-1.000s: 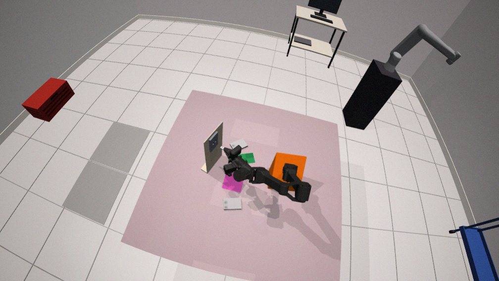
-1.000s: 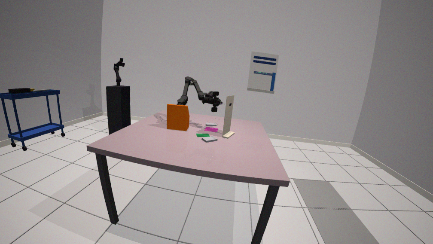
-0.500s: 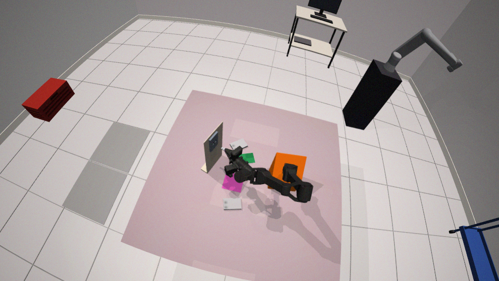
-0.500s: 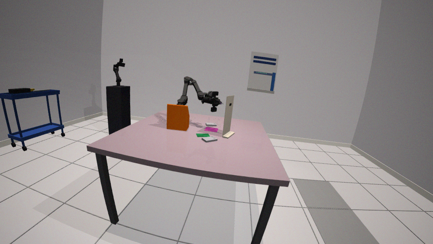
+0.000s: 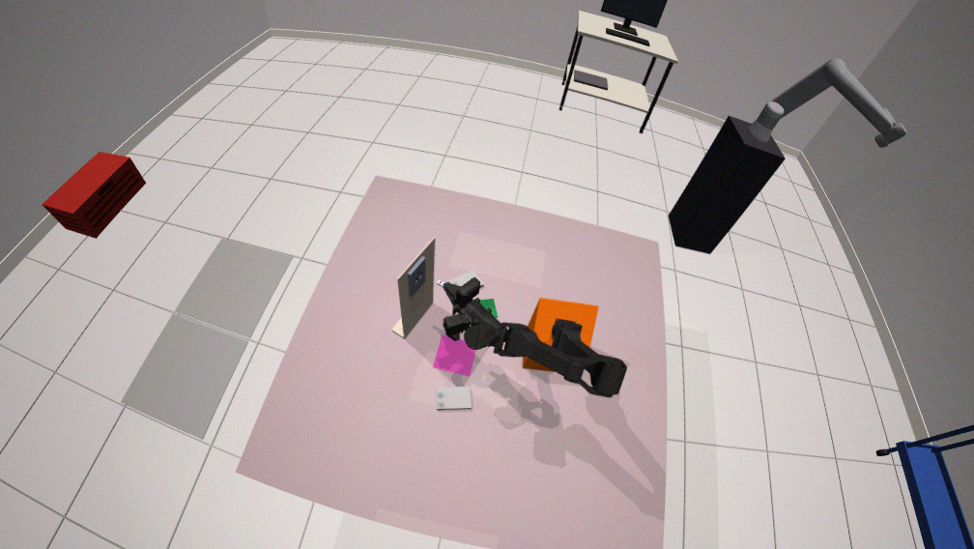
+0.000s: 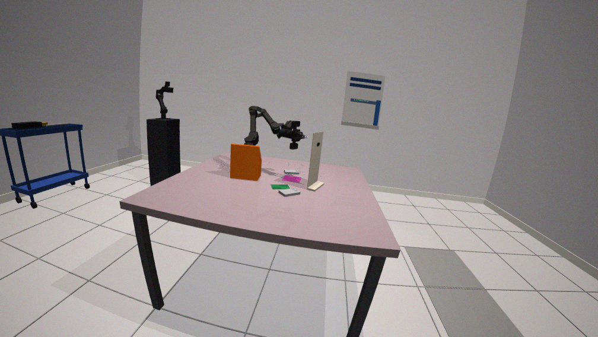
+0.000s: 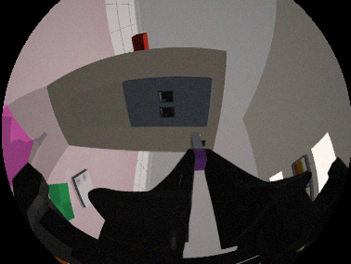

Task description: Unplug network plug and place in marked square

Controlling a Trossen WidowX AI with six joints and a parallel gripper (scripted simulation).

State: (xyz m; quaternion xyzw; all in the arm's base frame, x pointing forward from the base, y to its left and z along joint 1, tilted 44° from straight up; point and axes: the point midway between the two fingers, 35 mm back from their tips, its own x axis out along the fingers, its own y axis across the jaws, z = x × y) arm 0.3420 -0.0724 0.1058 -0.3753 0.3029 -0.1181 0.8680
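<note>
Right now the magenta square is 60 mm behind my gripper tip, 60 mm to the left of it and 300 mm below it. From my gripper tip the other things lie so: beige upright panel: 90 mm ahead, 40 mm to the right, 140 mm below; purple plug: right at my gripper tip.
</note>
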